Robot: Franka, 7 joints.
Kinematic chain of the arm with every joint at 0, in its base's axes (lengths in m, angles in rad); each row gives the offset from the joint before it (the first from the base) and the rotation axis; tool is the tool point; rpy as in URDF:
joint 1: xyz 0 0 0.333 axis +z
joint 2: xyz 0 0 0 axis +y
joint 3: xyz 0 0 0.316 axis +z
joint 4: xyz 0.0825 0 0 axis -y
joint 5: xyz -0.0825 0 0.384 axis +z
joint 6: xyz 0 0 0 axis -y
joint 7: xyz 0.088 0 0 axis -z
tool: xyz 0 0 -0.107 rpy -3.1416 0 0
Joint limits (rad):
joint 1: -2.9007..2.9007
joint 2: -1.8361..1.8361
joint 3: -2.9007..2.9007
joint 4: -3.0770..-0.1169
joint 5: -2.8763..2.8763
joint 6: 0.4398..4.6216
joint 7: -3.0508..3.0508
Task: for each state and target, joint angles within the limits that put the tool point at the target. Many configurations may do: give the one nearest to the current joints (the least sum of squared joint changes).
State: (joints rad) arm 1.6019 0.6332 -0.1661 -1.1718 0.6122 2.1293 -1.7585
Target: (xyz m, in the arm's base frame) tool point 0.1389 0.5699 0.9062
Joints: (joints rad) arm 1.4990 0.2167 -0.2598 -0.8939 0.6170 2.2129 -1.7585
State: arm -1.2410 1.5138 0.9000 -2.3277 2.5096 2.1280 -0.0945
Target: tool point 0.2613 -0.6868 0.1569
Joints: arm -1.8119 1.1517 0.7443 -1.5080 2.5810 2.0096 -0.0945
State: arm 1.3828 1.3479 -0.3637 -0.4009 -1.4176 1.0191 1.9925
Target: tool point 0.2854 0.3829 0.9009
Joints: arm 1.2413 0.6984 -0.4927 -0.1169 -1.5239 1.0359 1.9925
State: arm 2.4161 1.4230 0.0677 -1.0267 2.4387 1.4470 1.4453
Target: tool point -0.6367 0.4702 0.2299
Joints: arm 2.3711 1.2434 0.0706 -0.9844 2.4284 1.3463 1.4453
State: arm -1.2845 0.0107 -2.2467 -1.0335 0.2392 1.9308 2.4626
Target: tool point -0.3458 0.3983 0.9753
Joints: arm -1.4259 -0.2339 -2.3732 -0.7548 0.2379 2.2081 2.4626
